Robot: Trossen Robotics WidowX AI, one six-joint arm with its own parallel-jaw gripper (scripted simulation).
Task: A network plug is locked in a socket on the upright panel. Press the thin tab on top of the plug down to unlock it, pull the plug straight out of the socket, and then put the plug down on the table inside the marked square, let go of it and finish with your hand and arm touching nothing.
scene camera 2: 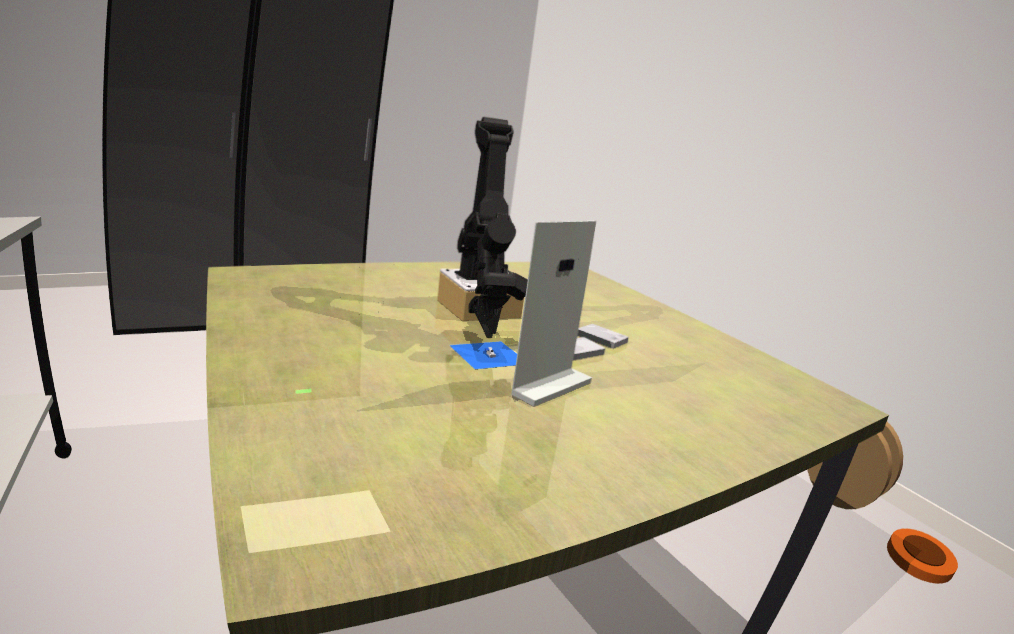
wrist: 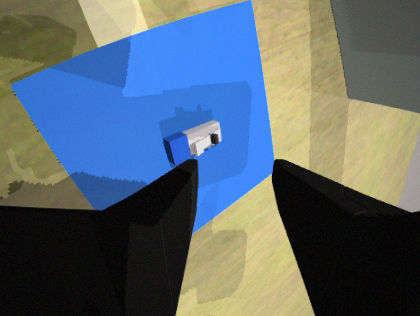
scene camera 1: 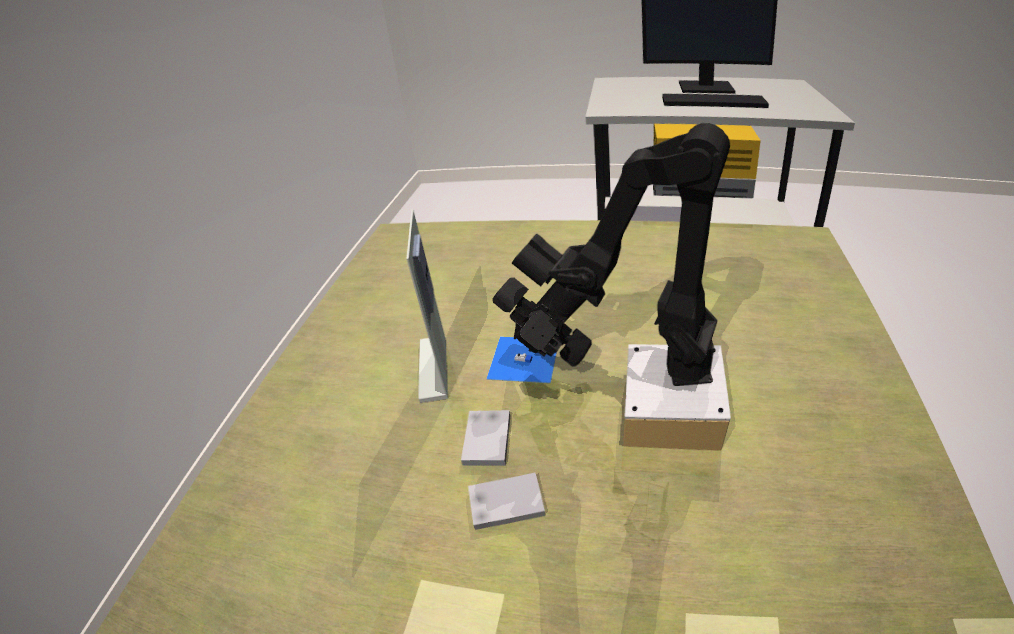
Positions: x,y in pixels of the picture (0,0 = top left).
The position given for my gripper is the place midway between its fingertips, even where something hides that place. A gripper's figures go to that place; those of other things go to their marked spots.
Scene:
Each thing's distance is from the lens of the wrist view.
my gripper [wrist: 235,169]: 0.10 m
network plug [wrist: 180,146]: 0.12 m
blue marked square [wrist: 105,113]: 0.11 m

